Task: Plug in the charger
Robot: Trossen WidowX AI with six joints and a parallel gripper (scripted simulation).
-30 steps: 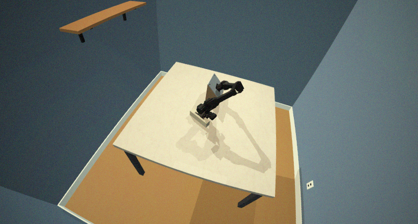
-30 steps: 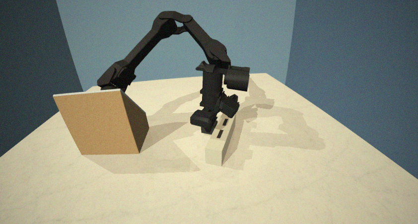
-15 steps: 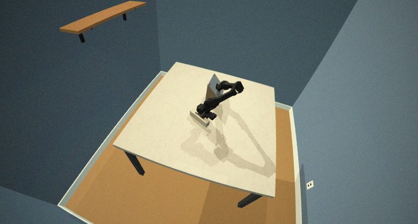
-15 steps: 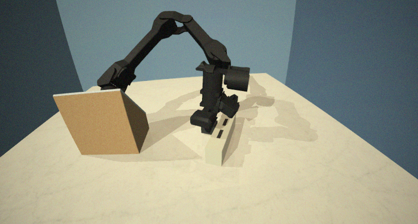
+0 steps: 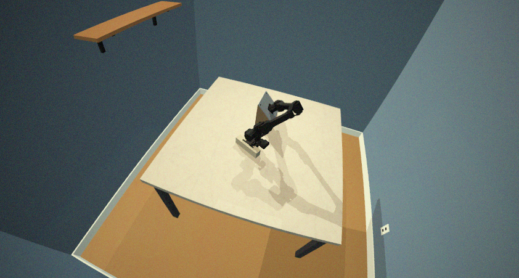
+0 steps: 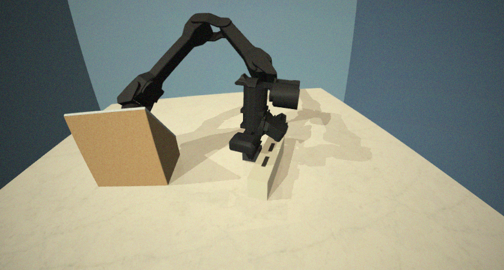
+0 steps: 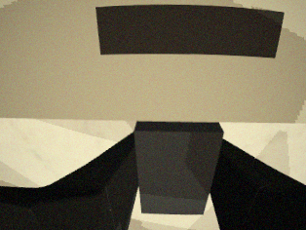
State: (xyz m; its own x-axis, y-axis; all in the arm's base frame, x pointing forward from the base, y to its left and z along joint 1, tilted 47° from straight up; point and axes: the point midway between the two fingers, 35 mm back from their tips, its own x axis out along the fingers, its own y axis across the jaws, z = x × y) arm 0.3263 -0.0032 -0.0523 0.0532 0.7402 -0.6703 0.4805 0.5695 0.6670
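Now: the black charger 1 cm ahead of my gripper tip, 1 cm to the right of it and 1 cm above it.
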